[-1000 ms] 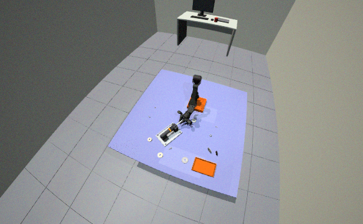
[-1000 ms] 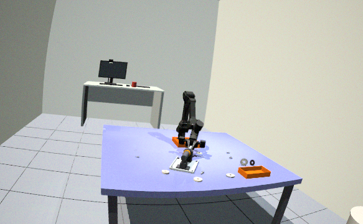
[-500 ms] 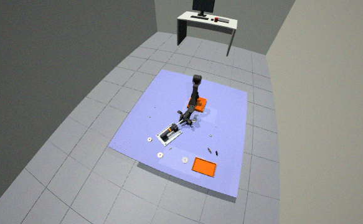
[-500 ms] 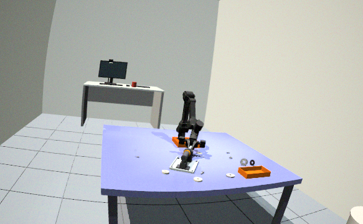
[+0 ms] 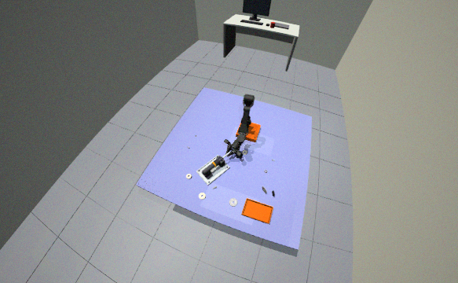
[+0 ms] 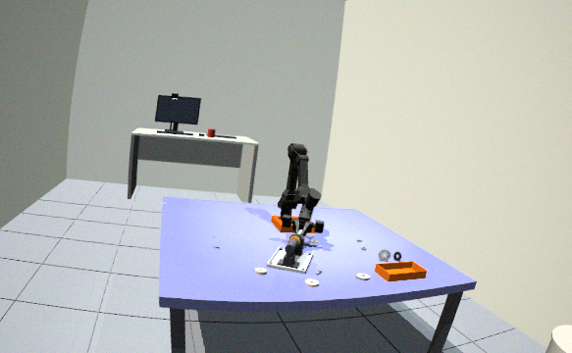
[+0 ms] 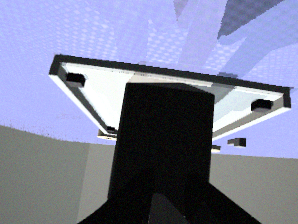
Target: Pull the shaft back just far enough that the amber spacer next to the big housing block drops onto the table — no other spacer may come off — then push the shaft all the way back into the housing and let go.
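Right now the thin grey shaft is 40 mm ahead of my gripper tip, 30 mm to the right of it and 20 mm above it. The rest, counted from my gripper tip: orange tray 370 mm ahead, 300 mm to the left, 50 mm below.
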